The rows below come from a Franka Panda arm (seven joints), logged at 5 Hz.
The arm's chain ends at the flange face. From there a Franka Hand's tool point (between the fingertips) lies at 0.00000 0.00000 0.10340 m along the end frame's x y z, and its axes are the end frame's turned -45 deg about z.
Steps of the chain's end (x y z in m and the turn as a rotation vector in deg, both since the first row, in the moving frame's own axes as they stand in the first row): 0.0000, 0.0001, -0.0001, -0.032, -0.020, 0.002; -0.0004, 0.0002, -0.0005, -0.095, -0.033, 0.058; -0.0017, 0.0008, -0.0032, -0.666, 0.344, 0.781; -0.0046, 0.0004, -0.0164, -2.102, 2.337, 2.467; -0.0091, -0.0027, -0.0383, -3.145, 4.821, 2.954
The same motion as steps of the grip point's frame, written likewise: -0.0001, 0.0001, -0.0001, -0.008, -0.037, 0.002; -0.0006, -0.0001, -0.0005, -0.044, -0.091, 0.058; -0.0022, 0.0006, -0.0032, -0.714, -0.228, 0.781; -0.0034, 0.0027, -0.0166, -3.139, 0.166, 2.467; -0.0027, 0.0019, -0.0388, -5.633, 1.185, 2.954
